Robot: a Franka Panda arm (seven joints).
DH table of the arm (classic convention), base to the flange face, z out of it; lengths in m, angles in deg. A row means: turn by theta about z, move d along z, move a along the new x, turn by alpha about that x. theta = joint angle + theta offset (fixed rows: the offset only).
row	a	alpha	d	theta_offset
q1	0	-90	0.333	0
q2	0	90	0	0
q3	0.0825	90	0.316	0
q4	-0.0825	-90	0	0
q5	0	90	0.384	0
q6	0.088	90	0	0
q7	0	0	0.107	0
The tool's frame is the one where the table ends.
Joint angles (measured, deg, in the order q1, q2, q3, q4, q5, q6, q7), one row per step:
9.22 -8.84 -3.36 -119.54 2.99 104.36 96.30
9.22 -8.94 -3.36 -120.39 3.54 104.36 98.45
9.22 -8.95 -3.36 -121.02 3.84 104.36 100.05
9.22 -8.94 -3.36 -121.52 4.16 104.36 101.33
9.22 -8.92 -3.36 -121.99 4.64 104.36 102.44
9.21 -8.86 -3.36 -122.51 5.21 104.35 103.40
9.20 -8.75 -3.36 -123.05 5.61 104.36 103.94
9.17 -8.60 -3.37 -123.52 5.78 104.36 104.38
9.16 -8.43 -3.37 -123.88 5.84 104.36 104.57
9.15 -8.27 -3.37 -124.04 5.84 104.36 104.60
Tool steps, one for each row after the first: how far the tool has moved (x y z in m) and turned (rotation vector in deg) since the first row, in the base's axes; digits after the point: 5 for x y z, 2 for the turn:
-0.00295 0.00053 -0.00595 0.18 0.91 -2.32
-0.00501 0.00079 -0.01090 0.17 1.65 -4.01
-0.00666 0.00112 -0.01496 0.23 2.27 -5.39
-0.00823 0.00168 -0.01883 0.44 2.88 -6.66
-0.00993 0.00228 -0.02341 0.73 3.61 -7.83
-0.01159 0.00265 -0.02855 0.90 4.34 -8.53
-0.01293 0.00246 -0.03350 0.87 5.00 -9.07
-0.01391 0.00240 -0.03775 0.79 5.55 -9.30
-0.01419 0.00232 -0.04034 0.71 5.86 -9.34

